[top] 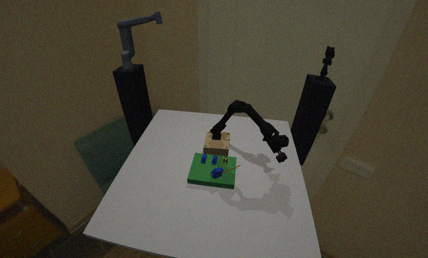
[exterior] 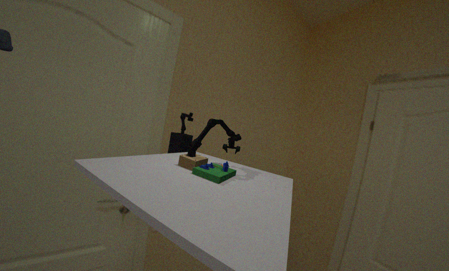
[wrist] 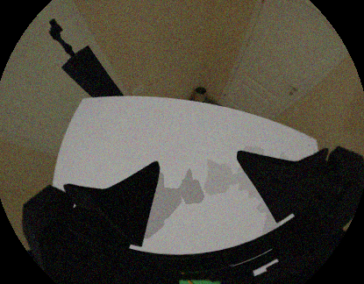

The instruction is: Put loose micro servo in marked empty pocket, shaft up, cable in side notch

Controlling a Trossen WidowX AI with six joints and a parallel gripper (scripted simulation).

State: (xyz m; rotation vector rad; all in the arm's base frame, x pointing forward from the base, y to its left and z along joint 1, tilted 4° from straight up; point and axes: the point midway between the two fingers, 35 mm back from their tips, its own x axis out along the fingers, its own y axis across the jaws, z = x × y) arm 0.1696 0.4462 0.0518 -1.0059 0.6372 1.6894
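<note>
The green deck is 14 cm ahead of my gripper tip, 44 cm to the right of it and 11 cm below it.
</note>
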